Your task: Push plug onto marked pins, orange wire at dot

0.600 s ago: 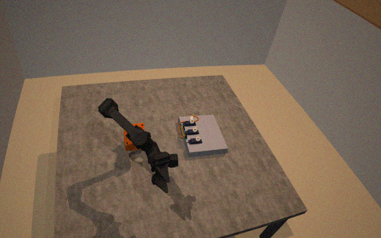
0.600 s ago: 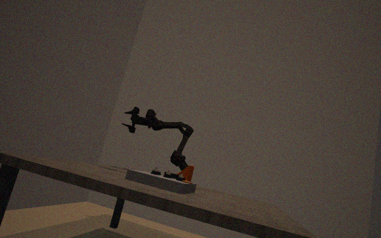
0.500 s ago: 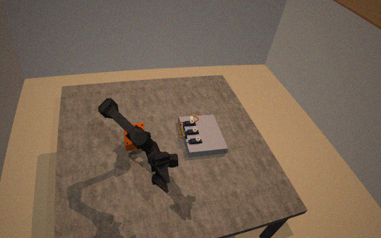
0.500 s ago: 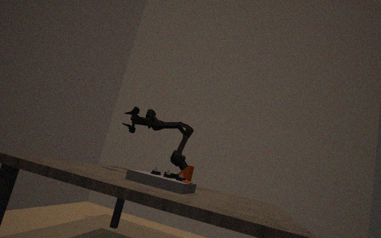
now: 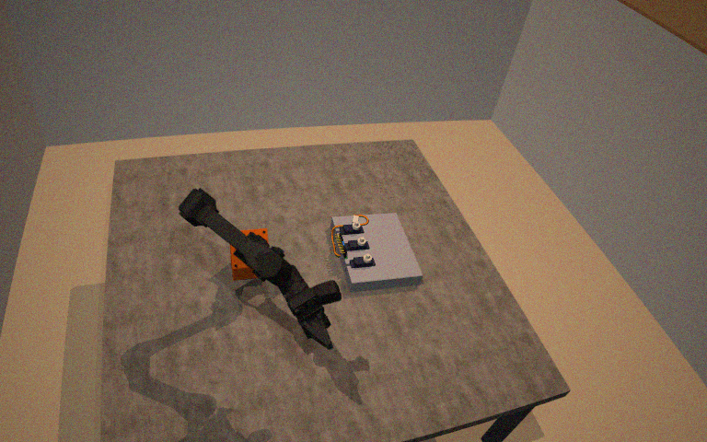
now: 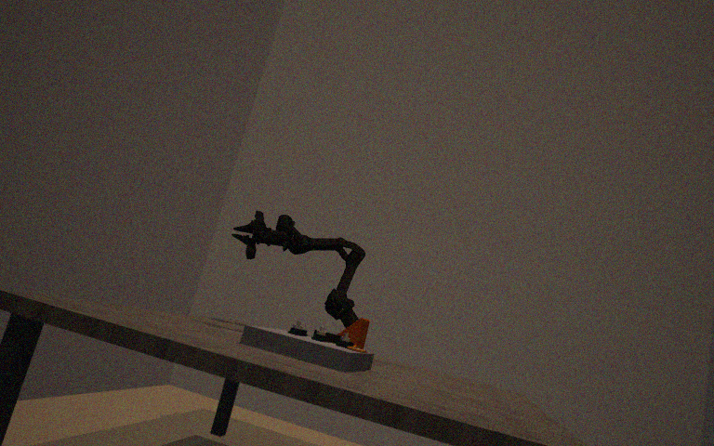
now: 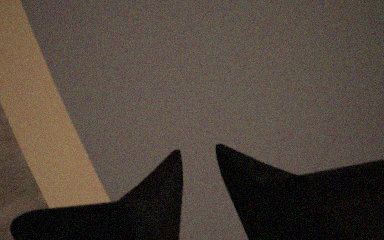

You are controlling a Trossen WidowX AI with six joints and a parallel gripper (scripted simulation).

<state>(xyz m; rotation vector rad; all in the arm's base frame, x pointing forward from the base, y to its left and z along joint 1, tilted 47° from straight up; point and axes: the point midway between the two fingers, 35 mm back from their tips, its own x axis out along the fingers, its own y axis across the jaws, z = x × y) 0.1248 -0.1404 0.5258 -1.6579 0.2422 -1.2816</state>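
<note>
My gripper tip is now 140 mm short of the blue band, 550 mm to the right of it and 270 mm above it. Round my gripper tip: grey printed holder: 300 mm ahead, 570 mm to the left, 320 mm below.
</note>
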